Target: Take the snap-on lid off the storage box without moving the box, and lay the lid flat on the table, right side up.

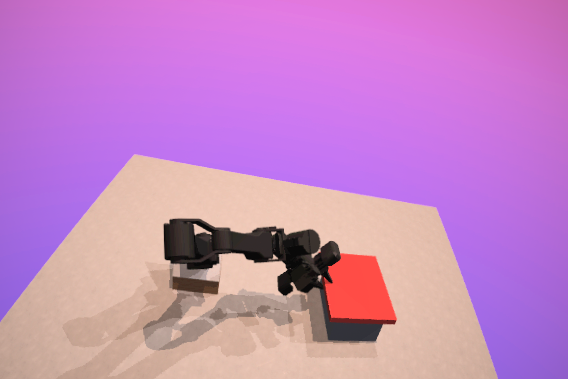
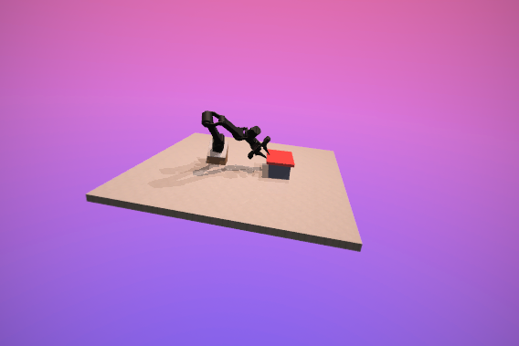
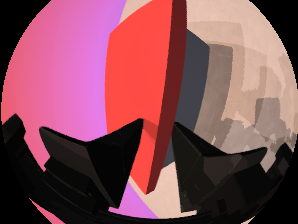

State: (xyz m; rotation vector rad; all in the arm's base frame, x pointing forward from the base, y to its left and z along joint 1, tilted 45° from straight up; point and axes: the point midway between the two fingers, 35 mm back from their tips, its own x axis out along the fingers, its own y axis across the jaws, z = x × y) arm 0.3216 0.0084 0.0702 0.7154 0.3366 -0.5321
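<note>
My gripper tip is 7 cm short of the red lid and 1 cm to the right of it. Also, from my gripper tip: grey storage box (8 cm ahead, 5 cm below, 1 cm to the left).
</note>
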